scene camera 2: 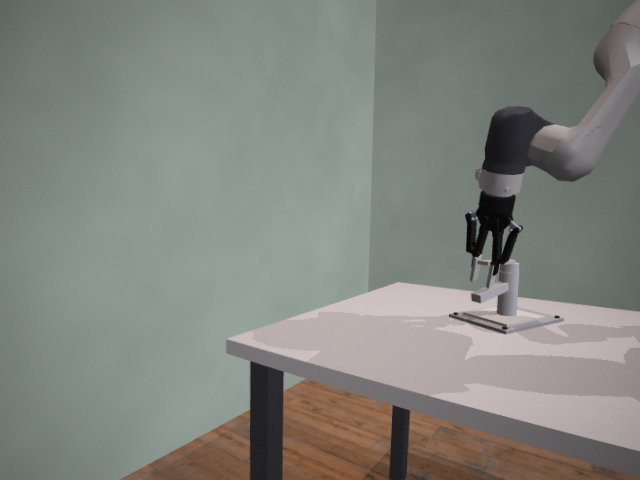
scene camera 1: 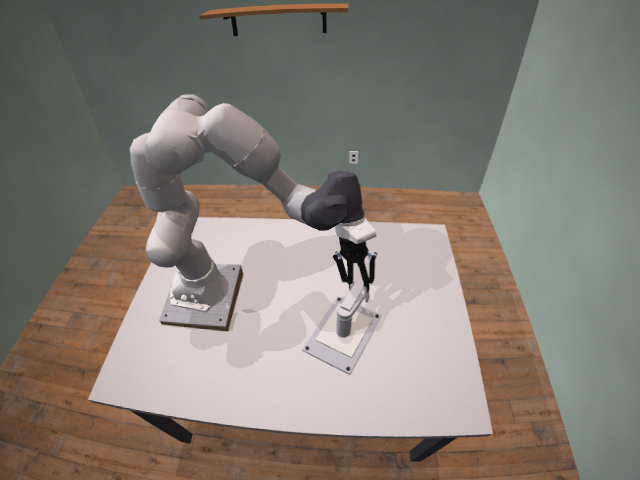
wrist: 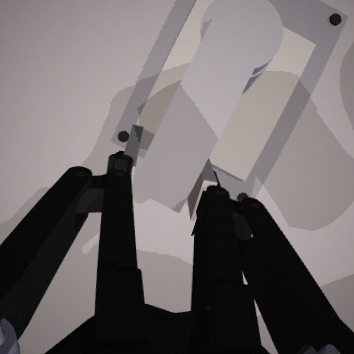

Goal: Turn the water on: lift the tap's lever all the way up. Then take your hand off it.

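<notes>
The tap has a grey upright column [scene camera 1: 343, 324] [scene camera 2: 508, 297] on a flat base plate [scene camera 1: 328, 360] [scene camera 2: 532, 325] [wrist: 296, 100]. Its flat lever [scene camera 1: 353, 299] [scene camera 2: 483, 262] [wrist: 175, 165] extends from the top of the column and looks about level in the scene camera 2 view. The spout [scene camera 2: 485, 292] sticks out below the lever, on the same side. My gripper [scene camera 1: 358, 292] [scene camera 2: 481, 273] [wrist: 163, 148] points down and is shut on the lever near its free end, one finger pad on each side. In the wrist view the lever covers the spout.
The white table [scene camera 1: 289, 397] [scene camera 2: 372, 356] carries the tap and, to the left in the scene camera 1 view, the arm's mounting board [scene camera 1: 235, 289]. A wooden wall shelf [scene camera 1: 279, 9] and a wall socket [scene camera 1: 353, 157] are on the back wall, away from the arm.
</notes>
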